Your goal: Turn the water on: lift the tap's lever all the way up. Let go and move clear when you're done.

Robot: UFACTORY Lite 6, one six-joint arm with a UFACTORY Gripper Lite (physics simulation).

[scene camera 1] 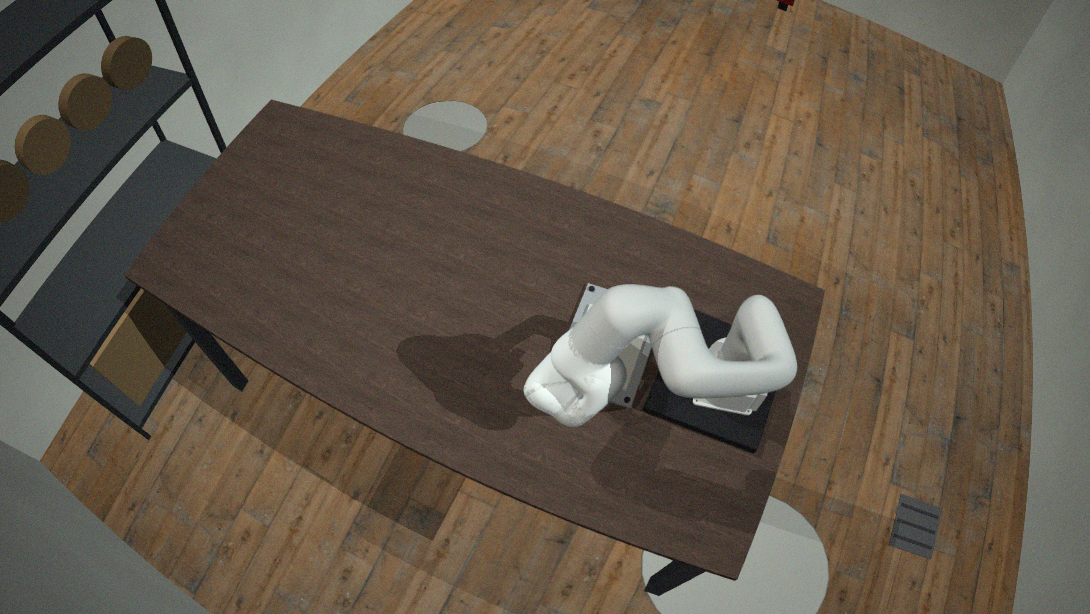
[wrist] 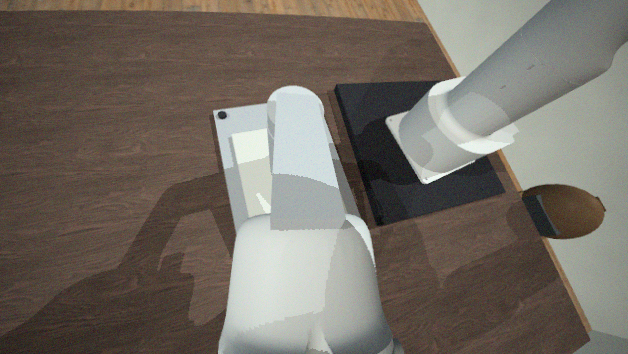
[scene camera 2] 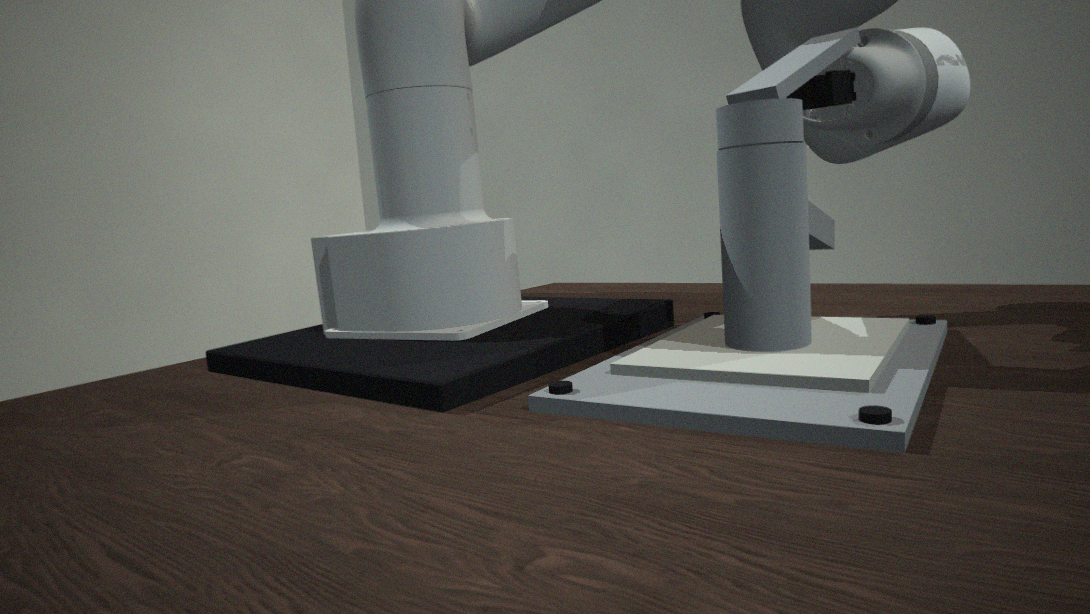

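Seen in the pictures: end effector, tool point: (scene camera 2: 817, 91); arm's base, origin of the base link: (wrist: 428, 141) (scene camera 2: 444, 321).
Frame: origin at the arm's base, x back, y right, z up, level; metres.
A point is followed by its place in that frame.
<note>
The tap's grey column (scene camera 2: 765, 228) {z 0.062, x -0.258, y 0.060 m} stands upright on a pale plinth and grey base plate (scene camera 2: 724, 411) {z -0.011, x -0.254, y 0.152 m} (wrist: 225, 159) {z -0.011, x -0.329, y 0.080 m} (scene camera 1: 592, 289) {z -0.006, x -0.311, y 0.149 m}. Its flat lever (scene camera 2: 797, 67) {z 0.148, x -0.272, y 0.021 m} (wrist: 306, 175) {z 0.169, x -0.278, y -0.029 m} slopes upward from the column's top, its free end raised toward my wrist. The spout (scene camera 2: 821, 227) {z 0.056, x -0.275, y -0.043 m} sticks out lower down. My gripper (scene camera 2: 817, 91) has its black fingers under the raised lever, beside the column's top. The fingers look shut, as one block with no gap, and do not grip the lever; their tips are partly hidden by it. The gripper's white body hides them in the wrist view.
My arm's base (scene camera 2: 415, 278) {z 0.041, x -0.022, y 0.059 m} (wrist: 435, 137) {z 0.063, x -0.060, y -0.011 m} stands on a black slab (scene camera 2: 366, 358) {z -0.002, x -0.025, y 0.118 m} (wrist: 365, 150) {z 0.000, x -0.126, y 0.022 m} beside the tap's plate. Both are on the dark wooden table (scene camera 1: 343, 228) {z -0.019, x -0.917, y 0.180 m}. My forearm and wrist arch over the tap. A shelf unit (scene camera 1: 189, 72) with round wooden pieces stands beyond the table's far left end.
</note>
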